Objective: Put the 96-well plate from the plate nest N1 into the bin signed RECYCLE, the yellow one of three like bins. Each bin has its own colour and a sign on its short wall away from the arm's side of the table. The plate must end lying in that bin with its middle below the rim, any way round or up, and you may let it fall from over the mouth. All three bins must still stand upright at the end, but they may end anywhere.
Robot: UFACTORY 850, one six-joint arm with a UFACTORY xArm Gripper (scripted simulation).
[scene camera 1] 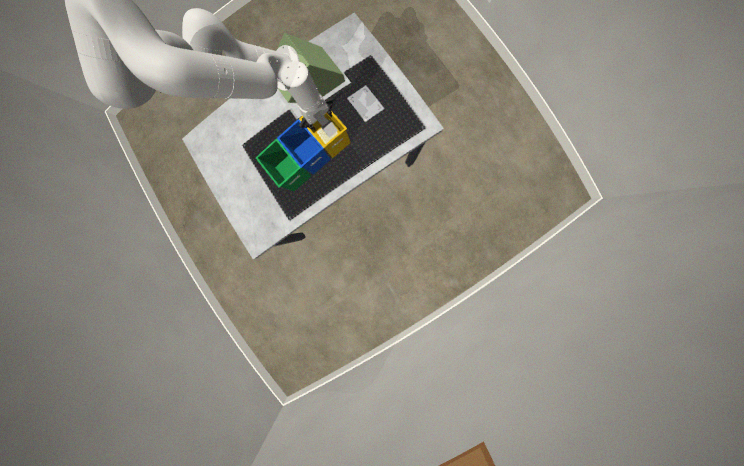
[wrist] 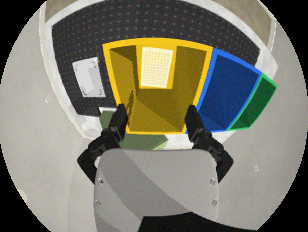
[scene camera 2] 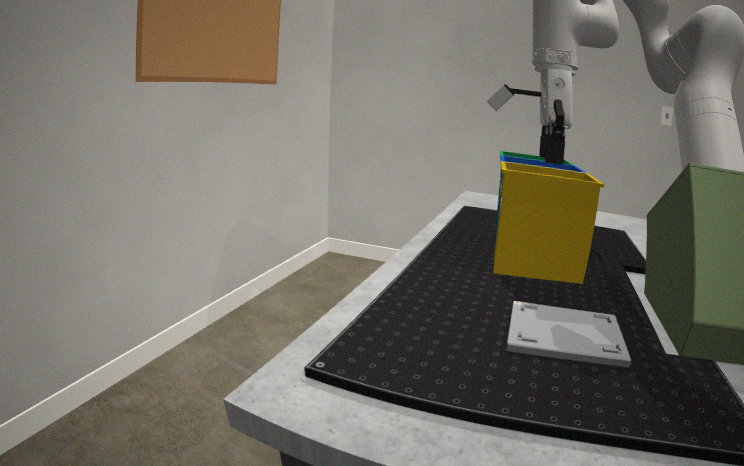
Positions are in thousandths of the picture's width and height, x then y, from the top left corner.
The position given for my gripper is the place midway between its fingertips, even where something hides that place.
Note:
I see my gripper (scene camera 2: 740, 344), a yellow bin (scene camera 2: 733, 497), a 96-well plate (wrist: 541, 239), a blue bin (scene camera 1: 403, 310), a green bin (scene camera 1: 370, 342) and a grey plate nest (scene camera 2: 756, 716).
The yellow bin also shows in the wrist view (wrist: 492, 476). The blue bin also shows in the wrist view (wrist: 745, 369). The green bin also shows in the wrist view (wrist: 856, 399). Scene camera 2 misses the 96-well plate, which is hidden by the yellow bin.

